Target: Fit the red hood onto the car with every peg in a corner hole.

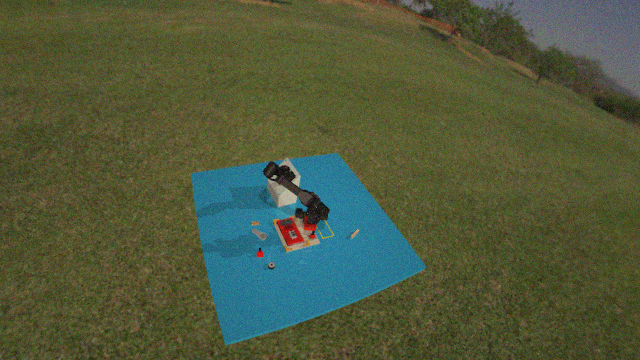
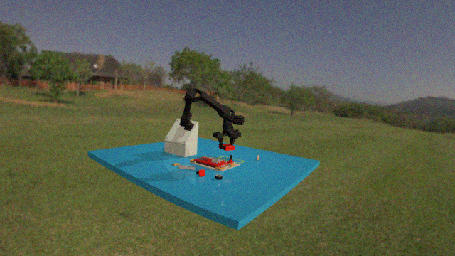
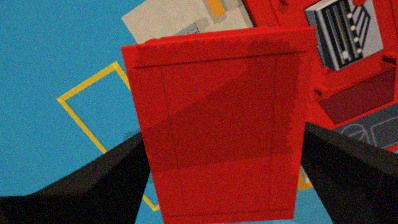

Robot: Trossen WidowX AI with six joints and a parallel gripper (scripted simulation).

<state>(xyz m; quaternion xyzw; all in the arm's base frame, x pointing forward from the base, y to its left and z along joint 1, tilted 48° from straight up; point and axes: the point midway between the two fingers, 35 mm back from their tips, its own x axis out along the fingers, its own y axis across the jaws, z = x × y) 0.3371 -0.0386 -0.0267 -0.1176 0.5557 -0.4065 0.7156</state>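
Right now my gripper tip is 3 cm past the beige jig, 8 cm to the left of it and 10 cm above it. Also, from my gripper tip: grey piece: 9 cm behind, 29 cm to the right, 10 cm below; then red hood: 1 cm above; then dark wheel: 14 cm ahead, 30 cm to the right, 10 cm below.
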